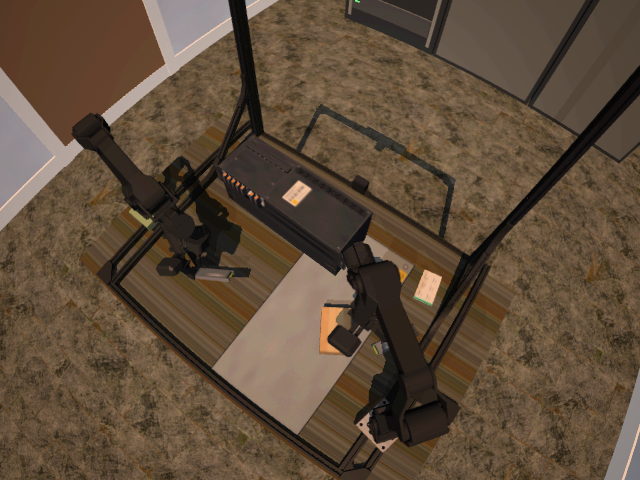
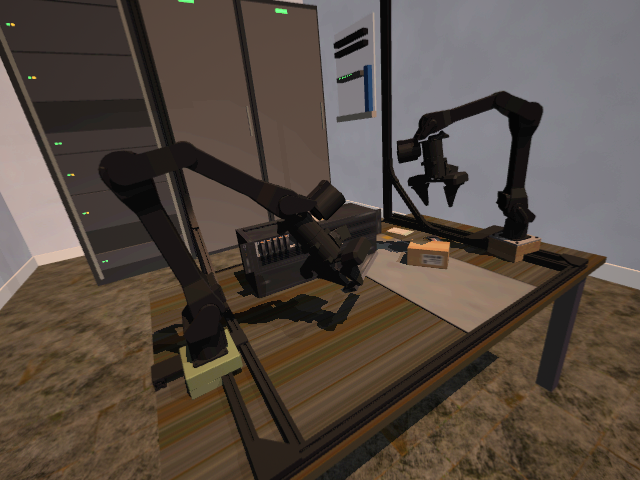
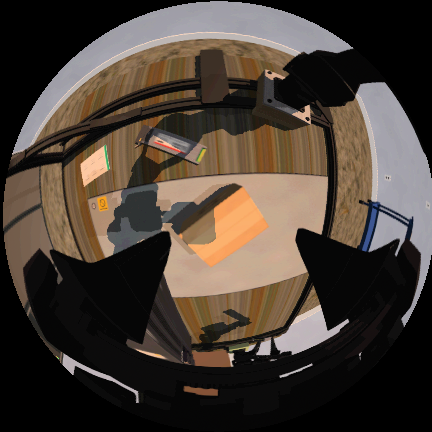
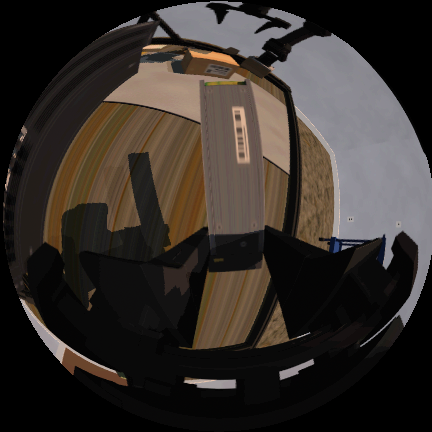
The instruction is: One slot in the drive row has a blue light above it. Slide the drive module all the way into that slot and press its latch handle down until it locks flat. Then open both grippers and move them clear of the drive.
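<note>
The drive module is a long grey box with a barcode label and a green-yellow connector edge at its far end. My right gripper is shut on its dark front end and holds it above the wooden table, in front of the chassis. The latch handle cannot be made out. The black chassis has its drive row of orange-marked drives at its left end. I cannot make out the blue light. My left gripper is open and empty, above the orange box.
The orange box stands on the pale mat. A second drive-like module lies near the left arm's base. A white card lies beyond the mat. Black frame rails border the table.
</note>
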